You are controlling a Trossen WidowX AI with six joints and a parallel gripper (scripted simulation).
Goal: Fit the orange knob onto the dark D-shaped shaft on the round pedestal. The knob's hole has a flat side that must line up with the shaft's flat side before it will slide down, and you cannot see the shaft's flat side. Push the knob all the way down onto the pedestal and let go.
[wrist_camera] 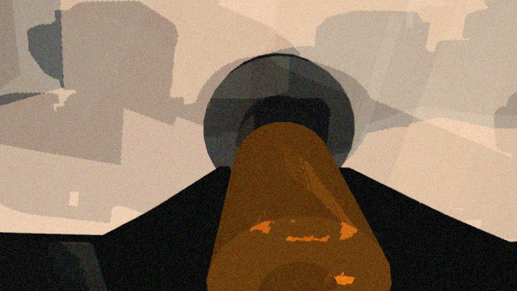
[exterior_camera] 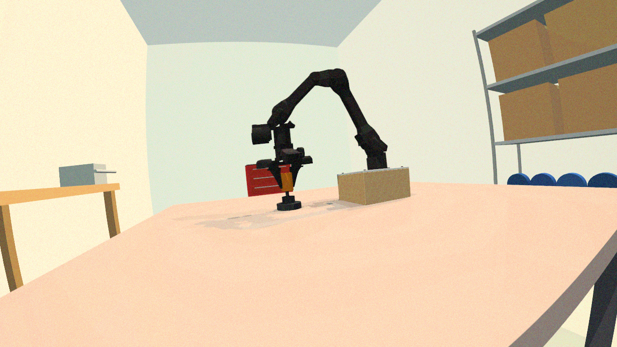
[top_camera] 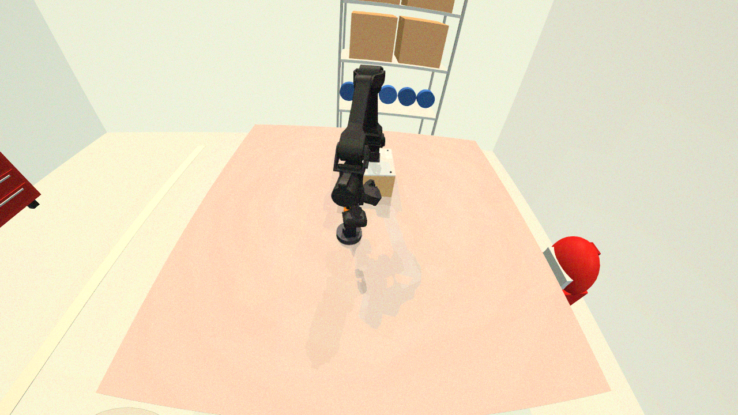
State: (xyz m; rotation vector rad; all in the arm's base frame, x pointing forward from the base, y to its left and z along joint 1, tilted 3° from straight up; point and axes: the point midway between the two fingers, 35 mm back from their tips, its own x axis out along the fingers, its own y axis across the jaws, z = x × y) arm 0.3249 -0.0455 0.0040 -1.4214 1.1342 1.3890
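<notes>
Right now the orange knob is 2 cm above my gripper tip. From my gripper tip the other things lie so: dark round pedestal (4 cm below).
</notes>
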